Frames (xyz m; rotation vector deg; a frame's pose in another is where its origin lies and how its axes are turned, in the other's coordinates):
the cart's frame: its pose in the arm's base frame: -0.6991 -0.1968 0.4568 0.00 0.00 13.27
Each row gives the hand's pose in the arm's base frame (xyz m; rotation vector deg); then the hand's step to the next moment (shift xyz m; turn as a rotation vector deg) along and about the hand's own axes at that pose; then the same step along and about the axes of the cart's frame.
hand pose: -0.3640 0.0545 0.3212 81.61 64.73 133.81
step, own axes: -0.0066 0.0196 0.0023 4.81 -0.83 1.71
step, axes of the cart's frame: 0.0058 -0.0176 0.0095 -0.37 4.08 3.15
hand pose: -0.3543 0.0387 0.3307 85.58 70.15 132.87
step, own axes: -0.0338 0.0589 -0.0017 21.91 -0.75 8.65
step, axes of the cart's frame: 0.0197 -0.0630 0.0159 -0.46 16.74 16.59
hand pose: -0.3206 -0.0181 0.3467 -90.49 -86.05 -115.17
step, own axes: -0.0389 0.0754 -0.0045 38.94 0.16 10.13
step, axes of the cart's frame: 0.0485 -0.0685 0.0133 -4.17 25.63 30.74
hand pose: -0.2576 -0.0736 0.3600 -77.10 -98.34 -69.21
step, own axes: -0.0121 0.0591 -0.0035 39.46 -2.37 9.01
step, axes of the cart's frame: 0.0572 -0.0182 0.0068 -6.96 25.28 30.92
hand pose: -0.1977 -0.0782 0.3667 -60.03 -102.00 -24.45
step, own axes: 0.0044 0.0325 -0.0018 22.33 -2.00 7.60
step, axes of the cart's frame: 0.0304 0.0125 -0.0008 -5.55 16.06 16.48
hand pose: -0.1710 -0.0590 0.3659 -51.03 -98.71 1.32
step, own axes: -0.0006 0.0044 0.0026 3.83 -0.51 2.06
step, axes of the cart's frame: 0.0011 0.0037 -0.0034 -1.61 3.11 2.63
